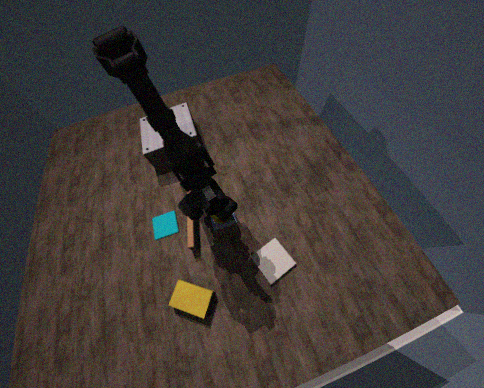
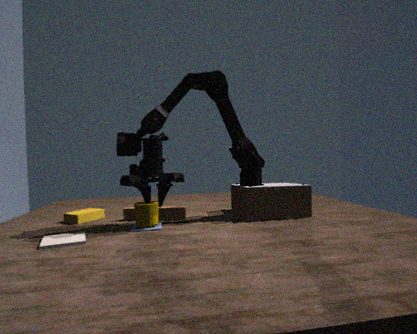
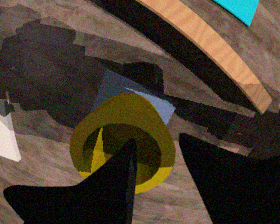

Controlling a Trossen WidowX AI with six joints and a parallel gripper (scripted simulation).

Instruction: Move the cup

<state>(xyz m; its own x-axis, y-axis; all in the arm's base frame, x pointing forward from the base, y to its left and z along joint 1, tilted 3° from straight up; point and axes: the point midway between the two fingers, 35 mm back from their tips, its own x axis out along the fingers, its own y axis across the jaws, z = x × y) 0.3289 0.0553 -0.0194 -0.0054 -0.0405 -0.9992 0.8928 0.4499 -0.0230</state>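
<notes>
My gripper tip is 2 cm short of the yellow cup, 1 cm to the right of it and 2 cm above it. From my gripper tip the other things lie so: wooden bar (9 cm to the right, 4 cm below); then pale blue pad (2 cm ahead, 1 cm to the left, 6 cm below); then cyan pad (3 cm behind, 19 cm to the right, 6 cm below).
</notes>
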